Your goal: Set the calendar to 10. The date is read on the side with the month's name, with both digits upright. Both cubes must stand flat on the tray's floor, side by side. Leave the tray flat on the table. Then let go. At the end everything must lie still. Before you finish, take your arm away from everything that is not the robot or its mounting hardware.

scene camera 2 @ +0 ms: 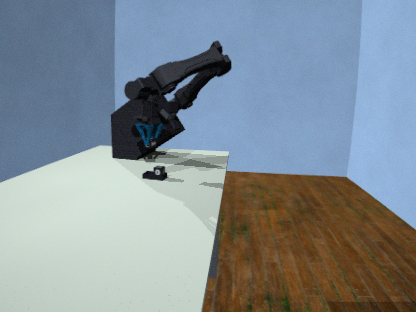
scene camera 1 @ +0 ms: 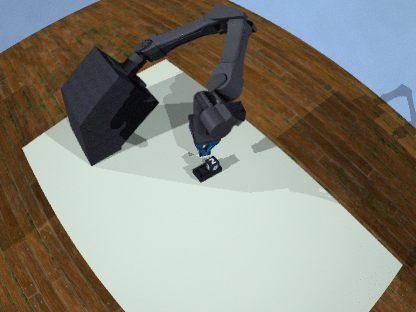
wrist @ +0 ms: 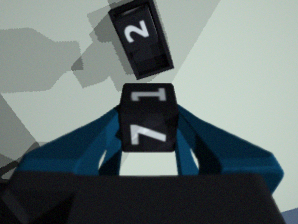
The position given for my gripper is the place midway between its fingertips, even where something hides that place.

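A cube (wrist: 135, 31) and a cube (wrist: 148, 113) in view, together with my gripper (wrist: 148, 112).
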